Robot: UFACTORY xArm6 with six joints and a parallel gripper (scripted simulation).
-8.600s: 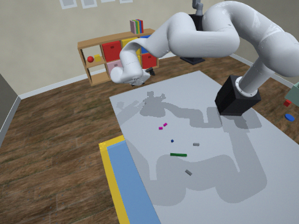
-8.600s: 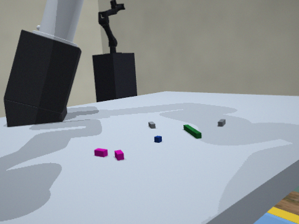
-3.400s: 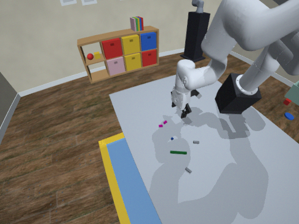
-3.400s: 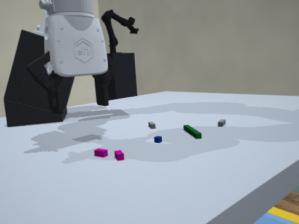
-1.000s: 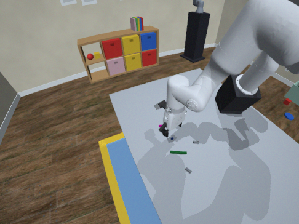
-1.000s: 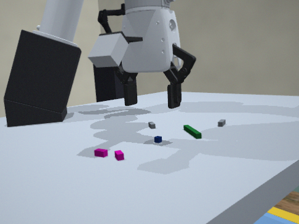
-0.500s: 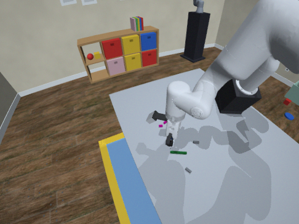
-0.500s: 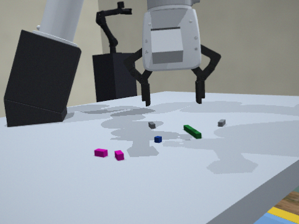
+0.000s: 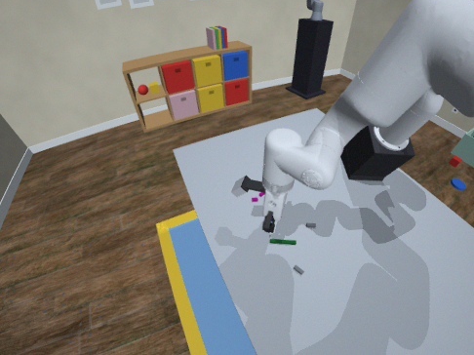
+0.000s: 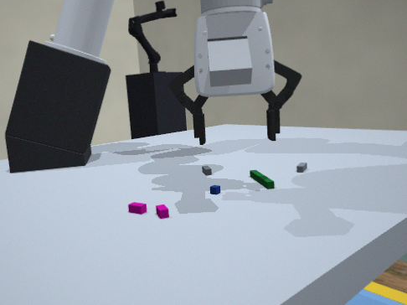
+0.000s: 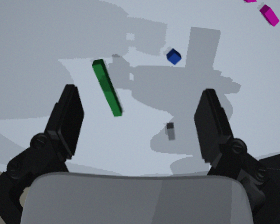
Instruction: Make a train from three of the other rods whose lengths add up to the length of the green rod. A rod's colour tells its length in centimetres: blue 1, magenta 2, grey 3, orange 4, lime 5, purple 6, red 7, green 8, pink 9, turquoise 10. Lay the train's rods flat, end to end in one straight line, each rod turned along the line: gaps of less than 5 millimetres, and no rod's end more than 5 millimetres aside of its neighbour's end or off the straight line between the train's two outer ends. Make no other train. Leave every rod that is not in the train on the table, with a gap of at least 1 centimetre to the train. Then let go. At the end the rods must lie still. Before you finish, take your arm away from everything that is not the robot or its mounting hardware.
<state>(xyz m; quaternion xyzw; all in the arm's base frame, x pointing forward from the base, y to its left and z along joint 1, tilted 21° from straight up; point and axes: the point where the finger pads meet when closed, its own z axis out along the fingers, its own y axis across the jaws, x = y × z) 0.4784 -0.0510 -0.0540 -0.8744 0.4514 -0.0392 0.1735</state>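
Right now the blue rod is 3 cm behind my hand, 2 cm to the right of it and 7 cm below it. Round my hand: green rod 6 cm to the left, 7 cm below.
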